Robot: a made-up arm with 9 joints.
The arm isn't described. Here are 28 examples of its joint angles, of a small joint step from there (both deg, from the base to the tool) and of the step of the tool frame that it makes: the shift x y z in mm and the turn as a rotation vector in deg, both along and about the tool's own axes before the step.
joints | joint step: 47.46 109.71 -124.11 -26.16 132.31 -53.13 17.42 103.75 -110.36 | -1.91 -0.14 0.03 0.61 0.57 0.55 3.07 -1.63 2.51
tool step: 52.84 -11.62 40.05 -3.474 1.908 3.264
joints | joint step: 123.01 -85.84 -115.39 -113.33 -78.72 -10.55 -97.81 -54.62 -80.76 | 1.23 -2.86 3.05 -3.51 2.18 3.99 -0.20 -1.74 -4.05
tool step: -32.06 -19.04 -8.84 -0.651 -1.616 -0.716
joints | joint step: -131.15 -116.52 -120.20 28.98 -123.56 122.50 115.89 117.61 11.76 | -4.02 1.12 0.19 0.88 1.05 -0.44 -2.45 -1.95 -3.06
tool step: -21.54 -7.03 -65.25 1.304 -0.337 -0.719
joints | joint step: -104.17 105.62 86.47 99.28 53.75 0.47 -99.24 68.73 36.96 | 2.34 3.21 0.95 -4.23 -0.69 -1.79 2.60 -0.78 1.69
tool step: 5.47 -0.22 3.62 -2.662 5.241 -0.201
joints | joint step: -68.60 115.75 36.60 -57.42 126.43 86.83 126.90 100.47 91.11 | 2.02 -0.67 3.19 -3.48 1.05 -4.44 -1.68 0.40 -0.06
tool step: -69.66 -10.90 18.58 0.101 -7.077 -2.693
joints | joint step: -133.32 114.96 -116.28 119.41 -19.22 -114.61 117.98 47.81 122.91 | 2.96 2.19 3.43 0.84 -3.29 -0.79 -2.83 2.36 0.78
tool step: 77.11 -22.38 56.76 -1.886 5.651 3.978
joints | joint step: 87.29 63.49 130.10 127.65 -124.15 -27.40 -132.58 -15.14 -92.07 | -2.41 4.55 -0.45 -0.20 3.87 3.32 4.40 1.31 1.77
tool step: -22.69 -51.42 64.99 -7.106 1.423 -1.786
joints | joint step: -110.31 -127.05 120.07 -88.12 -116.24 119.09 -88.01 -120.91 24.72 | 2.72 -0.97 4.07 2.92 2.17 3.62 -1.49 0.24 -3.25
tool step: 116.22 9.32 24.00 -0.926 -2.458 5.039
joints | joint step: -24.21 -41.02 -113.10 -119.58 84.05 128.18 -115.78 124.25 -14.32 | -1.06 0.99 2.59 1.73 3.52 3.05 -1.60 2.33 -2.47
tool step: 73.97 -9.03 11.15 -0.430 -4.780 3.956
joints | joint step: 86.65 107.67 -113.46 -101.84 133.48 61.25 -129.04 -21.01 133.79 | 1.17 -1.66 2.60 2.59 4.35 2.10 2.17 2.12 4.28
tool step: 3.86 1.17 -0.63 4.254 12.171 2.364
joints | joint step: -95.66 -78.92 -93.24 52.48 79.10 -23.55 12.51 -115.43 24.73 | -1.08 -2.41 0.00 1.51 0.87 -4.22 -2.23 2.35 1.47
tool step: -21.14 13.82 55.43 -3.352 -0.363 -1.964
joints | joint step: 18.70 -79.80 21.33 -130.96 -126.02 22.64 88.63 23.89 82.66 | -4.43 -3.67 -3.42 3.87 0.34 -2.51 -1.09 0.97 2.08
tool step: 47.27 4.11 -12.40 -0.532 -0.738 3.304
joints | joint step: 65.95 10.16 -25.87 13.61 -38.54 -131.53 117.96 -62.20 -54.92 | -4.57 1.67 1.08 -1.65 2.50 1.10 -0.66 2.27 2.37
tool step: 42.43 -34.96 98.21 -3.044 -4.403 -0.149
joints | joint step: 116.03 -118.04 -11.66 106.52 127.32 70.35 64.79 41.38 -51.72 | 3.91 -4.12 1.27 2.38 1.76 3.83 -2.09 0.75 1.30
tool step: -49.24 14.16 -1.91 1.835 8.061 -0.687
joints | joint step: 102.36 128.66 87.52 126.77 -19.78 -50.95 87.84 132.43 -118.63 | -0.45 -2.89 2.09 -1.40 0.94 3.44 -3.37 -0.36 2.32
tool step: -9.65 -13.85 44.18 -2.479 10.646 1.152
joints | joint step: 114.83 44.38 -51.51 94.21 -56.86 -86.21 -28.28 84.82 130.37 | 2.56 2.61 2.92 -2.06 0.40 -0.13 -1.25 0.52 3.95
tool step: 48.23 -17.23 -7.62 -1.992 1.303 4.977
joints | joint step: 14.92 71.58 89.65 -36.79 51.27 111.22 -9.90 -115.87 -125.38 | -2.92 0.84 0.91 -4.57 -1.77 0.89 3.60 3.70 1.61
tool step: -49.33 -7.66 74.38 -3.013 -3.537 -5.417
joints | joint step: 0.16 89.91 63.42 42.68 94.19 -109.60 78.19 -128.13 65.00 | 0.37 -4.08 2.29 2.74 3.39 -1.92 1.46 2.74 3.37
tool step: 65.47 -3.53 -40.07 3.569 8.486 4.230
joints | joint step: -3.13 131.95 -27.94 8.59 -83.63 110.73 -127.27 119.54 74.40 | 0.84 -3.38 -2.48 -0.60 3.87 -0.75 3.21 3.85 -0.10
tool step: 29.07 27.65 -109.57 8.092 0.327 3.615
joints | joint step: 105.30 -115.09 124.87 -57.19 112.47 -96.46 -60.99 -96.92 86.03 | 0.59 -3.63 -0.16 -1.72 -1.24 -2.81 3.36 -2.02 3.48
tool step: -99.88 42.61 30.72 -3.308 -0.461 -8.112
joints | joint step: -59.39 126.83 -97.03 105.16 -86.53 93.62 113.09 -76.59 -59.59 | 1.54 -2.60 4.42 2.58 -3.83 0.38 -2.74 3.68 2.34
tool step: -10.96 48.33 140.32 -7.114 -2.767 0.086
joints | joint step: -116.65 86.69 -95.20 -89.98 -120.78 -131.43 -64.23 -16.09 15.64 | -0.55 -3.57 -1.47 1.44 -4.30 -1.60 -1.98 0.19 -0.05
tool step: 30.15 -3.19 4.21 2.058 3.553 -0.932
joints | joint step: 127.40 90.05 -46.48 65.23 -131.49 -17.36 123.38 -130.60 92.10 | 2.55 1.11 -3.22 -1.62 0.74 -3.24 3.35 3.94 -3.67
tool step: 98.11 22.03 97.79 -6.653 -3.367 6.537
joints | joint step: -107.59 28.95 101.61 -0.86 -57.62 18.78 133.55 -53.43 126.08 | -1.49 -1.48 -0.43 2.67 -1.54 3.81 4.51 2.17 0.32
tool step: -22.64 13.95 24.06 -3.320 -2.119 -2.092
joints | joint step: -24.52 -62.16 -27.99 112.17 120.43 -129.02 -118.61 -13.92 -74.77 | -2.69 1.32 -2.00 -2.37 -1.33 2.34 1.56 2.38 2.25
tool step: -16.53 21.11 -69.53 1.927 7.250 -0.387
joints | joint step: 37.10 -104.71 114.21 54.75 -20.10 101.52 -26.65 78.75 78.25 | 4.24 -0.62 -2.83 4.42 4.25 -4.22 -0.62 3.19 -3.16
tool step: -57.88 -79.33 76.92 -3.582 -2.048 -6.495
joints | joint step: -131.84 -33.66 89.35 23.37 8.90 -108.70 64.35 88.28 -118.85 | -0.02 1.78 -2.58 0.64 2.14 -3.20 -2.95 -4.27 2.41
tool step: 80.66 47.78 -81.60 6.262 -2.000 5.695
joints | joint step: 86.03 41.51 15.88 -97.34 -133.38 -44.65 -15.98 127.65 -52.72 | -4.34 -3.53 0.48 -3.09 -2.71 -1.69 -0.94 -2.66 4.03
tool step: 11.54 55.05 117.08 -10.365 2.040 0.444
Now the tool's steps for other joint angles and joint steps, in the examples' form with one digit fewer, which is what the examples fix.
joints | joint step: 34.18 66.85 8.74 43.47 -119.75 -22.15 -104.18 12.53 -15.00 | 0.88 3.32 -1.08 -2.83 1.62 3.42 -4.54 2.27 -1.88
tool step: -17.7 -23.1 -11.3 0.22 -4.44 -4.01
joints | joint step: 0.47 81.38 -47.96 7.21 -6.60 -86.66 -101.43 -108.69 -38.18 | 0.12 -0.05 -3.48 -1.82 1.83 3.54 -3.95 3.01 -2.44
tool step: -14.1 13.4 -37.1 1.23 3.25 -1.97
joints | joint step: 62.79 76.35 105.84 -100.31 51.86 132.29 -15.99 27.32 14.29 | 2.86 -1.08 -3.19 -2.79 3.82 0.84 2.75 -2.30 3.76
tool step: -23.3 18.8 -21.6 1.53 10.46 -3.57
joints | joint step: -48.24 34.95 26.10 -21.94 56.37 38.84 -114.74 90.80 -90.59 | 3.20 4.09 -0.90 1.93 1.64 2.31 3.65 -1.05 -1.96
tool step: -6.5 -32.1 129.6 -8.94 0.39 0.10
